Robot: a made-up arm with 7 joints.
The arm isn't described. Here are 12 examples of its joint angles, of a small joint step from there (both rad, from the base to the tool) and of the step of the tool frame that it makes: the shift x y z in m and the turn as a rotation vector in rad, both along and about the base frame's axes.
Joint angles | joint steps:
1: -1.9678 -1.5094 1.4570 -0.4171 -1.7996 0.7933 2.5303 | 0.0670 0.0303 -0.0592 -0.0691 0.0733 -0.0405 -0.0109
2: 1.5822 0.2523 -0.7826 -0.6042 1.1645 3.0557 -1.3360 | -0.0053 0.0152 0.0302 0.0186 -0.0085 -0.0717 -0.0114
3: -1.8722 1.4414 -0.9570 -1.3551 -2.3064 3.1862 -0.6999 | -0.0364 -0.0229 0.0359 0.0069 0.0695 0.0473 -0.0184
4: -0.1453 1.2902 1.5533 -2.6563 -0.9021 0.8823 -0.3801 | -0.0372 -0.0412 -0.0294 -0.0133 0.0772 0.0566 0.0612
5: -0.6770 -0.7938 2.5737 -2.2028 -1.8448 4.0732 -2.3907 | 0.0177 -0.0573 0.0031 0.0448 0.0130 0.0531 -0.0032
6: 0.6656 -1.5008 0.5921 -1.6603 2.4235 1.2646 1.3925 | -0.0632 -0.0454 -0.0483 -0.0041 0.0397 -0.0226 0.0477
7: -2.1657 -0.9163 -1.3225 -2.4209 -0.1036 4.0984 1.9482 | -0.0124 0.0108 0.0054 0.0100 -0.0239 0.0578 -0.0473
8: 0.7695 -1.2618 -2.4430 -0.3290 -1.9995 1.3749 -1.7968 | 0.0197 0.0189 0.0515 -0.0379 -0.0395 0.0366 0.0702
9: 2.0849 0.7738 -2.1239 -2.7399 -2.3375 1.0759 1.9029 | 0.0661 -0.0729 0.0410 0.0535 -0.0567 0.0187 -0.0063
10: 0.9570 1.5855 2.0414 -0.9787 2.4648 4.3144 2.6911 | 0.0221 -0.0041 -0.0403 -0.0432 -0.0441 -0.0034 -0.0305
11: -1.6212 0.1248 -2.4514 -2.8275 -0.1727 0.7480 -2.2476 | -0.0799 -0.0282 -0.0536 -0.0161 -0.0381 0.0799 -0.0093
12: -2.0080 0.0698 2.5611 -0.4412 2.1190 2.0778 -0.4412 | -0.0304 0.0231 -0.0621 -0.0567 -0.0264 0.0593 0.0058
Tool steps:
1: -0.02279 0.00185 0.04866 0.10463 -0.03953 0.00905
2: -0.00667 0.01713 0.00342 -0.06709 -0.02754 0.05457
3: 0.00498 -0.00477 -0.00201 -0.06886 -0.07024 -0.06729
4: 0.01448 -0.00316 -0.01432 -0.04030 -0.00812 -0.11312
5: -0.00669 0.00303 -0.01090 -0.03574 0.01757 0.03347
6: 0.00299 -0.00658 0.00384 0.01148 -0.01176 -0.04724
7: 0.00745 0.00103 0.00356 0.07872 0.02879 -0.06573
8: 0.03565 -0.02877 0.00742 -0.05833 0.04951 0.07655
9: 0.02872 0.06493 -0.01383 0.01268 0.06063 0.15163
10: -0.03554 -0.00026 -0.00914 0.04039 -0.08875 0.04945
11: 0.03879 0.01584 -0.01386 0.01732 0.04667 -0.09164
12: 0.03016 -0.03291 -0.01074 0.00861 0.09299 -0.12848
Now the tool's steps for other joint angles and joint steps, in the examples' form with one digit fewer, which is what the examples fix.
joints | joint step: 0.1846 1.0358 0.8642 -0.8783 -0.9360 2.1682 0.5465 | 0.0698 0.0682 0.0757 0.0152 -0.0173 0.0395 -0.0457
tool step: -0.0460 0.0600 -0.0178 0.0570 0.0226 0.1438
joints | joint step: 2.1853 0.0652 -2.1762 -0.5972 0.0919 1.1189 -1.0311 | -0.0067 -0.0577 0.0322 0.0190 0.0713 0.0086 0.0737
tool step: 0.0159 -0.0254 -0.0048 0.1246 0.0166 0.0233
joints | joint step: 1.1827 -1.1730 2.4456 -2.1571 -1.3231 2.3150 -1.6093 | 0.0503 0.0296 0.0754 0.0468 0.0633 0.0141 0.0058
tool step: 0.0221 -0.0875 -0.0103 -0.1231 -0.0094 0.0549
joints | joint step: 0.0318 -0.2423 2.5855 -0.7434 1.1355 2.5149 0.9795 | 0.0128 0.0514 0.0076 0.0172 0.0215 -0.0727 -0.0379
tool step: 0.0299 -0.0108 0.0291 0.0436 0.0278 0.0761
